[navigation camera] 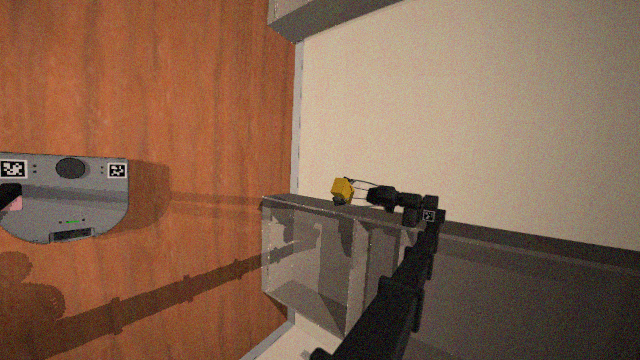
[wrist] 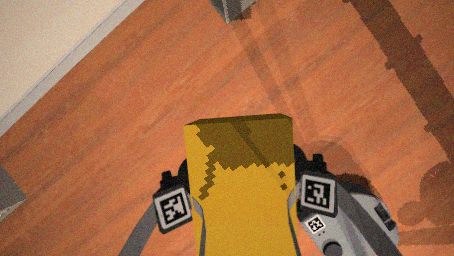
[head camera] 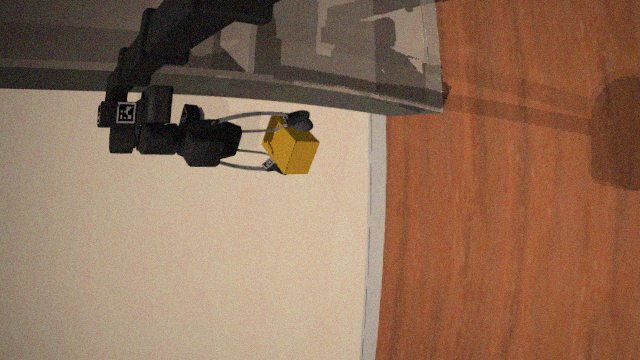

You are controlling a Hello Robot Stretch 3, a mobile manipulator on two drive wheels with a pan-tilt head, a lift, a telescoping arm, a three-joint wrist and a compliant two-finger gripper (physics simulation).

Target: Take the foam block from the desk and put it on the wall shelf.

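The yellow foam block [head camera: 302, 155] [navigation camera: 341, 190] [wrist: 245, 215] is between the two fingertips of my gripper [head camera: 286, 144] [navigation camera: 344, 191] [wrist: 242, 167], which is shut on it. Both fingertips press its sides, and its far end sticks out past them. A grey shelf unit with compartments [head camera: 225, 86] [navigation camera: 500, 235] runs along the pale wall. In the head and navigation views the block appears close beside the unit's long edge, near its end; whether they touch, and their distance in depth, I cannot tell. No desk can be made out for certain.
My base [navigation camera: 95, 200] [wrist: 360, 215] stands on the wooden floor [head camera: 500, 250] [navigation camera: 200, 100] [wrist: 125, 100]. My dark arm [navigation camera: 395, 300] crosses in front of the shelf unit. Another grey piece of furniture [navigation camera: 320, 22] juts in at the top of the navigation view.
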